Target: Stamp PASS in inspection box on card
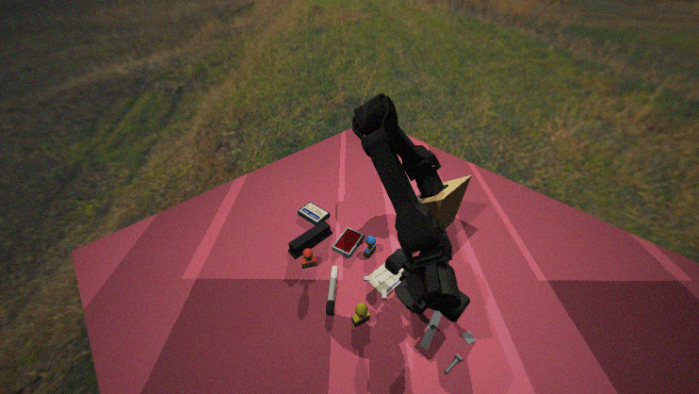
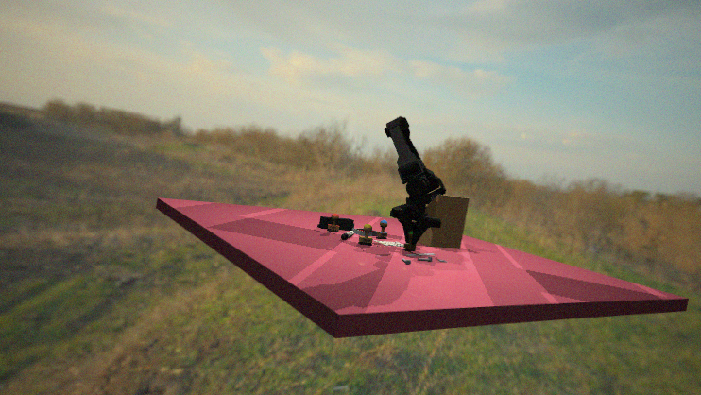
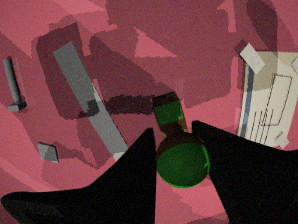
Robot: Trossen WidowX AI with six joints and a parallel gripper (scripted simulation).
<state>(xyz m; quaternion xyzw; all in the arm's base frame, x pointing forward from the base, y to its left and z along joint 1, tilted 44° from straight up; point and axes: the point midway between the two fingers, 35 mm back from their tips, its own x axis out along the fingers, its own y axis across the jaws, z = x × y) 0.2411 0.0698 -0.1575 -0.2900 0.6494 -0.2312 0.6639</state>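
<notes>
The grey strip is 10 mm behind my gripper tip, 50 mm to the left of it and 20 mm below it. From my gripper tip the other things lie so: cream card: 100 mm to the right, 20 mm below; green-knobbed stamp: right at my gripper tip; yellow-knobbed stamp: 130 mm ahead, 60 mm to the right.
</notes>
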